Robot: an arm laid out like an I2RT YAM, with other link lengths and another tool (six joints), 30 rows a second.
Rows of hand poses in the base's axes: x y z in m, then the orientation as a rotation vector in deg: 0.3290, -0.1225, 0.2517, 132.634, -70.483, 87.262; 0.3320, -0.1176, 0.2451, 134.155, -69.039, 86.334; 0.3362, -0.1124, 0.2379, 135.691, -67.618, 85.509; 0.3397, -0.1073, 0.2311, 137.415, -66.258, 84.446; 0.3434, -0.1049, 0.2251, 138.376, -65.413, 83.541; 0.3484, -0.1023, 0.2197, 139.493, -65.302, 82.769; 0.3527, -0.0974, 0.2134, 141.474, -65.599, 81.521; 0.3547, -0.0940, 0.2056, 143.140, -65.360, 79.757; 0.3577, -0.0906, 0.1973, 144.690, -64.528, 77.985; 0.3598, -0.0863, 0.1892, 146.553, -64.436, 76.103; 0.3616, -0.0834, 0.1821, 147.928, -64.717, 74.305; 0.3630, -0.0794, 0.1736, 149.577, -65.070, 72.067; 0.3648, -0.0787, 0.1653, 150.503, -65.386, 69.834; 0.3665, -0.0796, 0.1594, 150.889, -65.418, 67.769
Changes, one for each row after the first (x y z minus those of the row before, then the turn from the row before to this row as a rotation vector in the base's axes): 0.0030, 0.0049, -0.0066, -0.083, 0.971, 1.157; 0.0042, 0.0052, -0.0072, -0.026, 0.883, 1.199; 0.0035, 0.0051, -0.0068, 0.125, 1.028, 1.245; 0.0037, 0.0024, -0.0060, -0.008, 0.798, 0.649; 0.0050, 0.0026, -0.0054, 0.559, 0.580, 0.529; 0.0043, 0.0049, -0.0063, 1.314, 0.845, 0.802; 0.0020, 0.0034, -0.0078, 0.746, 1.263, 0.691; 0.0030, 0.0034, -0.0083, 0.345, 1.343, 0.848; 0.0021, 0.0043, -0.0081, 1.001, 1.286, 0.747; 0.0018, 0.0029, -0.0071, 0.912, 1.162, 0.348; 0.0014, 0.0040, -0.0085, 1.121, 1.424, 0.411; 0.0018, 0.0007, -0.0083, 0.619, 1.438, 0.028; 0.0017, -0.0009, -0.0059, 0.115, 1.386, -0.124
